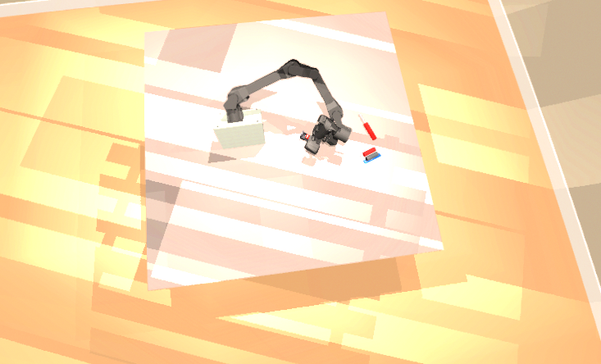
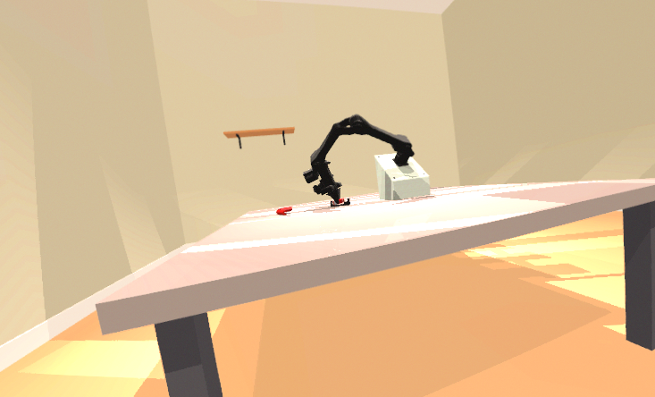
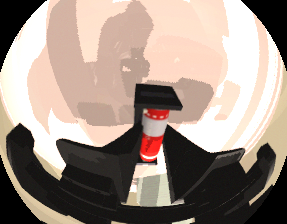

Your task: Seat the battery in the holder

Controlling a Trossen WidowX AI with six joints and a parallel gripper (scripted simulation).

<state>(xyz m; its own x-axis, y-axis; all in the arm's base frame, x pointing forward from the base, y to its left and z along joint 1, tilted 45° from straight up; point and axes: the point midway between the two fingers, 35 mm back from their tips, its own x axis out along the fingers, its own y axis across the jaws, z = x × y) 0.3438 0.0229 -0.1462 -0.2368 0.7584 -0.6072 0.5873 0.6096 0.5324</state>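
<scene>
The battery is 1 cm above my gripper tip. From my gripper tip the other things lie so: red screwdriver 28 cm ahead, 3 cm to the left.
</scene>
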